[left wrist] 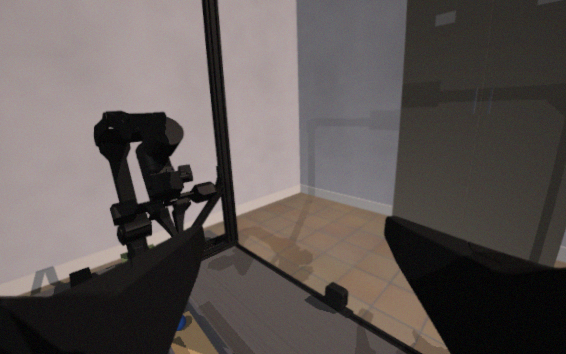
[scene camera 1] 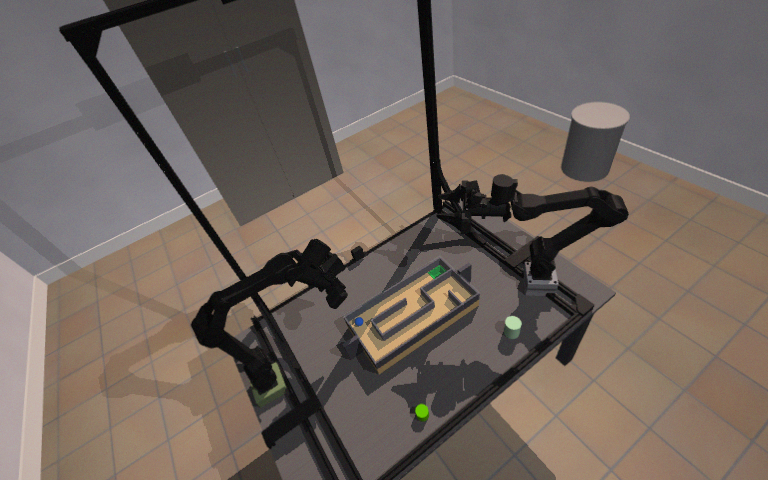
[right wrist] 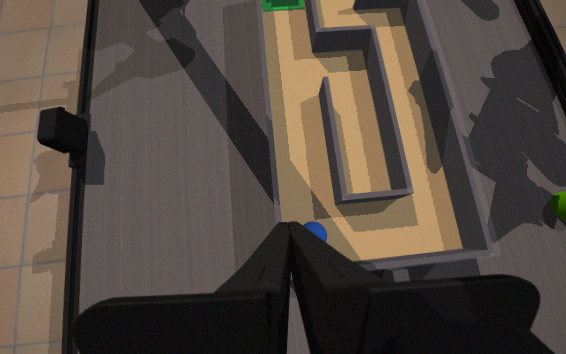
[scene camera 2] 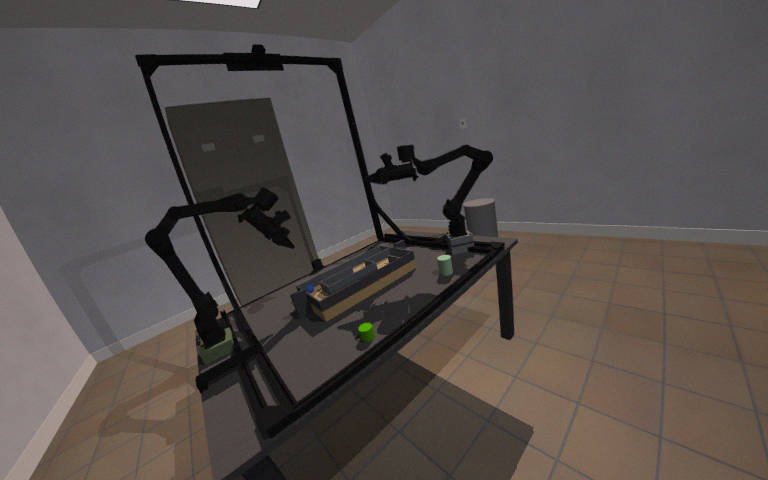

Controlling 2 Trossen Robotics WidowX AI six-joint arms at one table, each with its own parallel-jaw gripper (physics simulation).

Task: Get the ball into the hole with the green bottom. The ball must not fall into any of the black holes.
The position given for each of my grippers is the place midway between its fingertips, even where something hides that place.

My left gripper (scene camera 1: 437,205) is open, with nothing in its grasp. My right gripper (scene camera 1: 344,287) is shut, with nothing in its grasp. Further things: a tan maze box (scene camera 1: 392,324).
The tan maze box also shows in the right wrist view (right wrist: 368,148). My left gripper shows as well in the left wrist view (left wrist: 295,230). My right gripper is seen too in the left wrist view (left wrist: 181,244), in the right wrist view (right wrist: 287,231) and in scene camera 2 (scene camera 2: 293,247).
